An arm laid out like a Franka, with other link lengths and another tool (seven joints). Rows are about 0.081 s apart.
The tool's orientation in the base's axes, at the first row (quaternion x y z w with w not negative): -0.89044 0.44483 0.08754 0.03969
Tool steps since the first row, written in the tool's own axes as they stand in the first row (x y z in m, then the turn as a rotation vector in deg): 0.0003 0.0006 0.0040 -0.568 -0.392 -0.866; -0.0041 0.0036 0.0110 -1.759 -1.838 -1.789; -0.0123 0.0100 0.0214 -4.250 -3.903 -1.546; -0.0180 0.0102 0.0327 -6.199 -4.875 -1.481; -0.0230 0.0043 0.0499 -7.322 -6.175 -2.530; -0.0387 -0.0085 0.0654 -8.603 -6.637 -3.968; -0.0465 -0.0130 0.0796 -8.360 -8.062 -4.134; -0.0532 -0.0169 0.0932 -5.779 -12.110 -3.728; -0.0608 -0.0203 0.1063 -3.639 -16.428 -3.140
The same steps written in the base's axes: -0.0008 0.0000 -0.0040 0.083 0.553 0.956; -0.0066 0.0027 -0.0100 0.649 2.220 2.079; -0.0178 0.0068 -0.0186 0.803 5.454 2.302; -0.0227 0.0129 -0.0286 0.424 7.578 2.604; -0.0230 0.0229 -0.0445 0.928 9.085 3.839; -0.0239 0.0452 -0.0569 0.716 10.155 5.492; -0.0266 0.0562 -0.0693 2.018 10.797 5.598; -0.0291 0.0658 -0.0814 6.724 11.263 4.677; -0.0324 0.0757 -0.0929 11.364 12.266 3.660
